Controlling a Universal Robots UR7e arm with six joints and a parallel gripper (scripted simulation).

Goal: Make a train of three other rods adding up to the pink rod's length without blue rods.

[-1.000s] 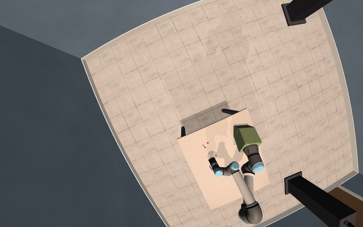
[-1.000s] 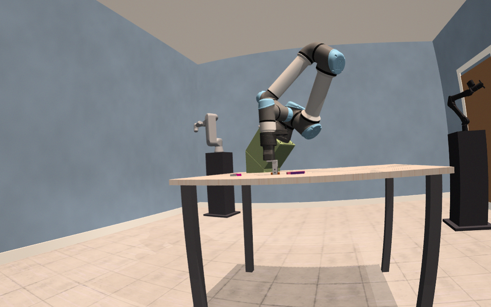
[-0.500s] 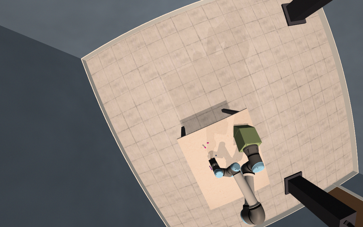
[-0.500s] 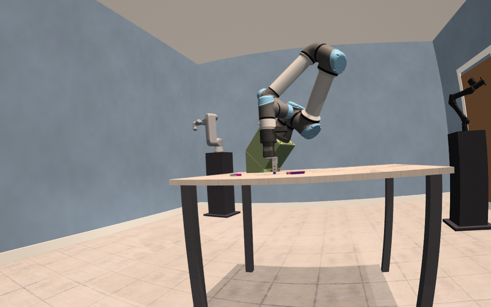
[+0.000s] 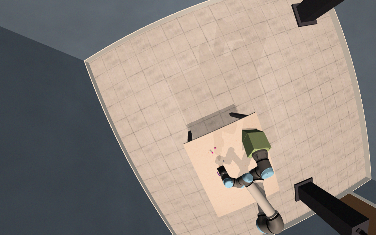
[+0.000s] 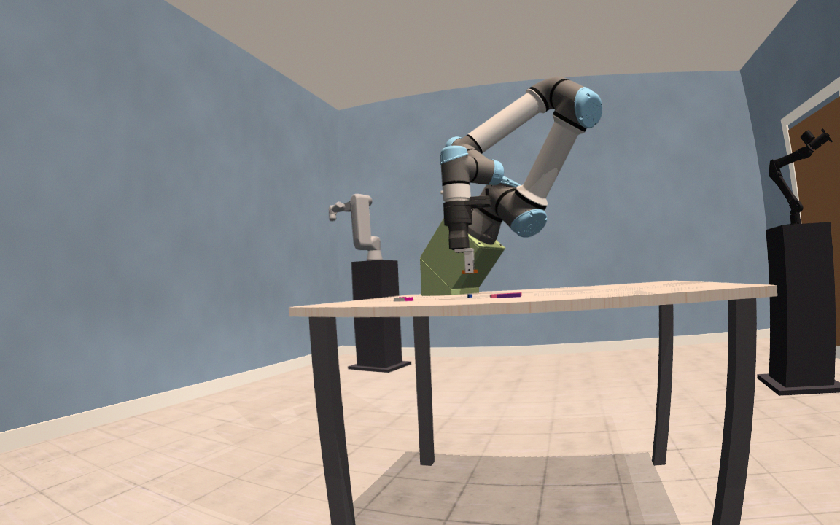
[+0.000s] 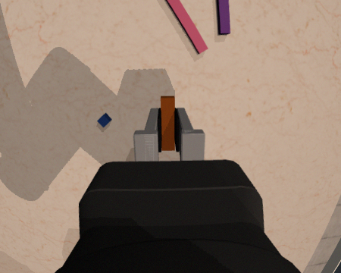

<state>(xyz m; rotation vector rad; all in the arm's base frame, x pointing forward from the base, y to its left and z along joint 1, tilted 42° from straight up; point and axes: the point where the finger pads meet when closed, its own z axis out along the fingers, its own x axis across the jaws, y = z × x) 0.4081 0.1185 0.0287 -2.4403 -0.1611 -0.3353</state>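
The grey rod lies 5 cm ahead of my hand, 19 cm to the right of it and 8 cm below it. Round my hand: orange rod: 1 cm below; small blue rod: 6 cm behind, 3 cm to the right, 8 cm below; pink rod: 1 cm behind, 10 cm to the left, 8 cm below.
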